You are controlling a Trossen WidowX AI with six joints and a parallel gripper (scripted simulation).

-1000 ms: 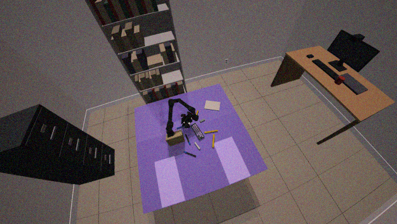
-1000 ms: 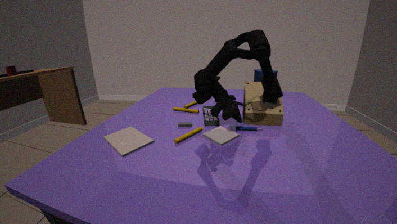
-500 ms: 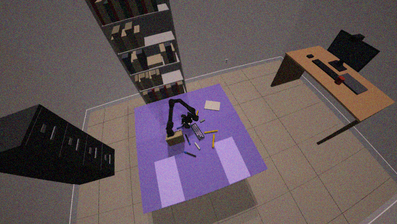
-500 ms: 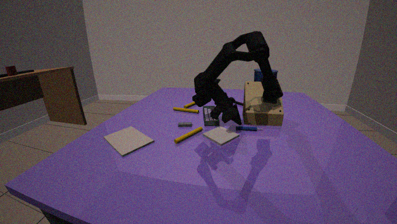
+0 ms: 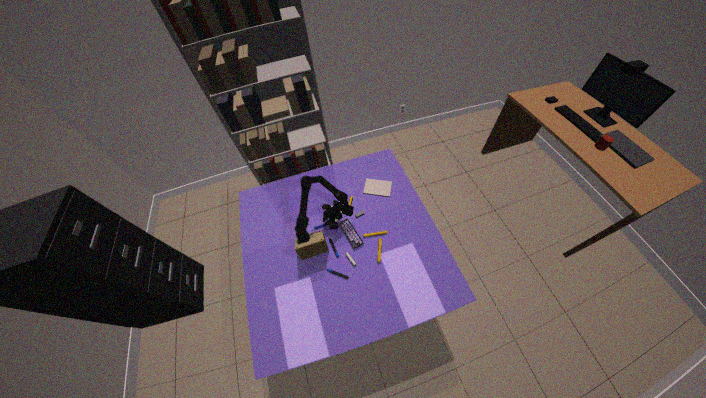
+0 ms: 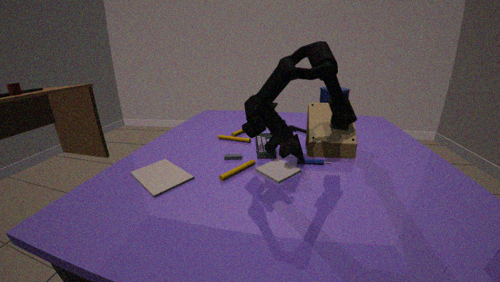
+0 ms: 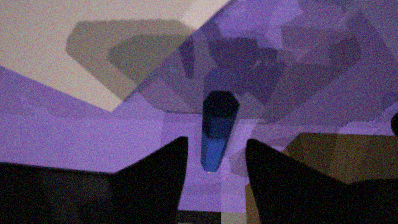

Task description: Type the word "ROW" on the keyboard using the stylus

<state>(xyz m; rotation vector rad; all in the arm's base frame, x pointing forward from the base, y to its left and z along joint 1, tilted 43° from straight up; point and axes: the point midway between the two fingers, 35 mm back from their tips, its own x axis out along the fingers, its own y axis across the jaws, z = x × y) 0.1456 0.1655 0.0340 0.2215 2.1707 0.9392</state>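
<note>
My gripper tip is now 60 mm past the blue hexagonal stylus, 10 mm to the left of it and 10 mm above it. From my gripper tip the other things lie so: yellow stick 200 mm ahead, 110 mm to the left, 10 mm below; white stick 280 mm to the right, 120 mm ahead, 10 mm below; grey block 250 mm ahead, 20 mm to the left, 20 mm below.
</note>
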